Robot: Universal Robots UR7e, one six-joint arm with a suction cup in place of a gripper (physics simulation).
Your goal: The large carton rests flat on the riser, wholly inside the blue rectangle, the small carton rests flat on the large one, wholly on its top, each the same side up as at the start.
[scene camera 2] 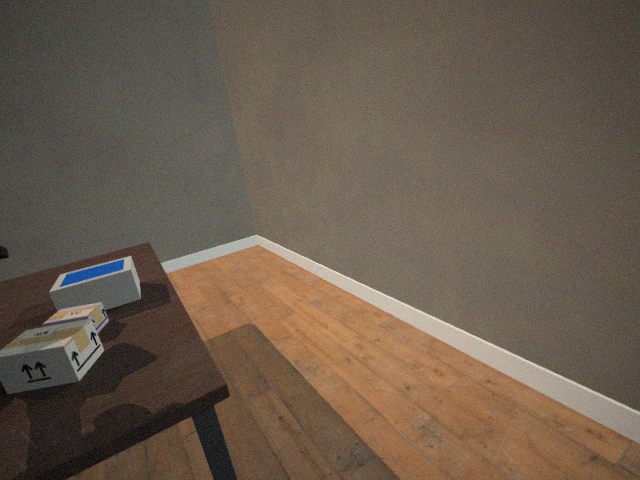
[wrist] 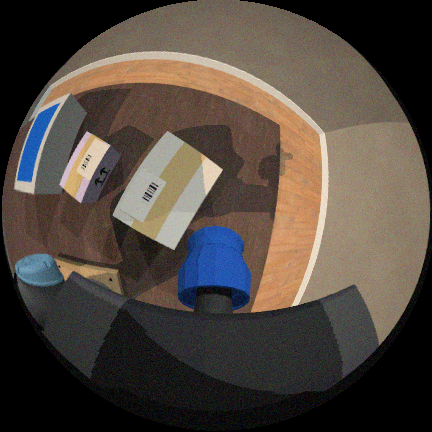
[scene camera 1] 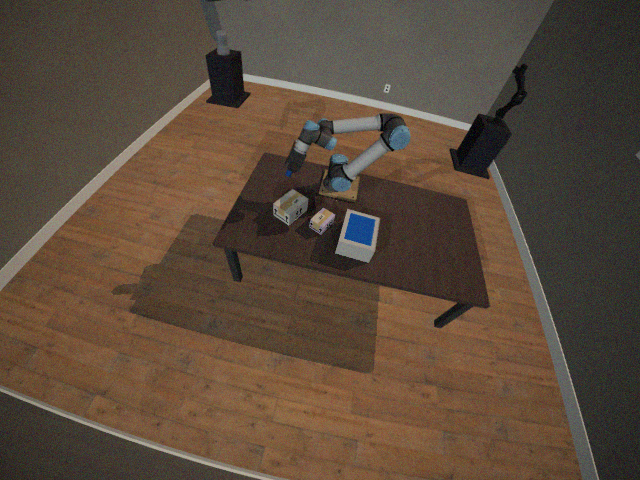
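Observation:
The large carton [scene camera 1: 290, 207] [scene camera 2: 49, 356] [wrist: 167, 190], white with tan tape, rests flat on the table. The small carton [scene camera 1: 322, 221] [scene camera 2: 77, 314] [wrist: 90, 167], pale lilac with tan tape, rests flat on the table between the large carton and the riser. The riser [scene camera 1: 354, 251] [scene camera 2: 98, 292] [wrist: 60, 150] is a pale box; the blue rectangle [scene camera 1: 360, 228] [scene camera 2: 94, 272] [wrist: 38, 144] on its top is bare. My suction cup [scene camera 1: 288, 173] [wrist: 216, 237] is open and holds nothing. It hangs above the table, behind the large carton in scene camera 1, apart from both cartons.
The dark table [scene camera 1: 429, 232] [scene camera 2: 170, 372] [wrist: 200, 100] carries the arm's wooden base plate [scene camera 1: 338, 195] [wrist: 114, 277] behind the cartons. Two black pedestals [scene camera 1: 225, 77] [scene camera 1: 483, 144] with other arms stand on the floor beyond the table.

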